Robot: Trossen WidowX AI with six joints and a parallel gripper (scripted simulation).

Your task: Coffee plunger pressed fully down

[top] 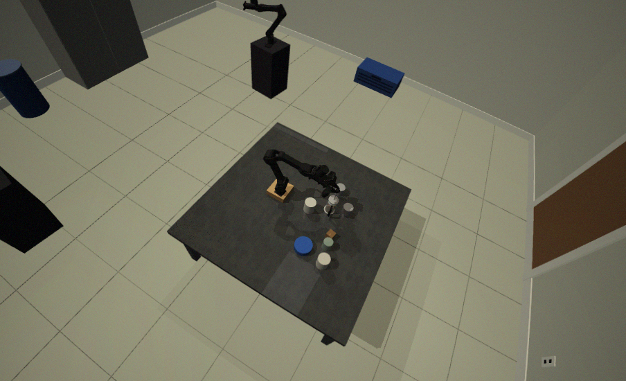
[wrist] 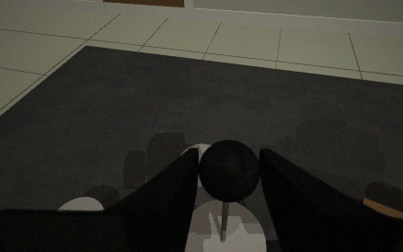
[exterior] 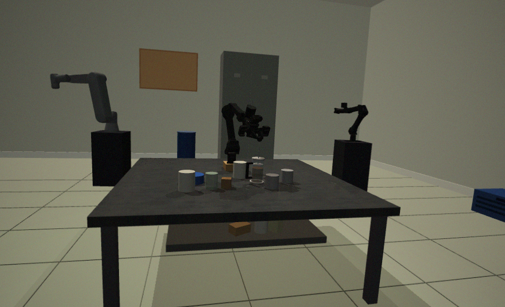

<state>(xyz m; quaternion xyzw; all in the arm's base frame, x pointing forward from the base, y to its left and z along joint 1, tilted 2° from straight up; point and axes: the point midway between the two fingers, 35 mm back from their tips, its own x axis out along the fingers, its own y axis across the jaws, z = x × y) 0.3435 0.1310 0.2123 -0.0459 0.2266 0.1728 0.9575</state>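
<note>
Now: the coffee press 2 cm to the right of my gripper tip and 13 cm below it. The rest, counted from my gripper tip: blue disc 1 cm ahead, 36 cm to the right, 23 cm below; then pale green cup 13 cm ahead, 26 cm to the right, 21 cm below; then brown cube 11 cm ahead, 18 cm to the right, 23 cm below.
</note>
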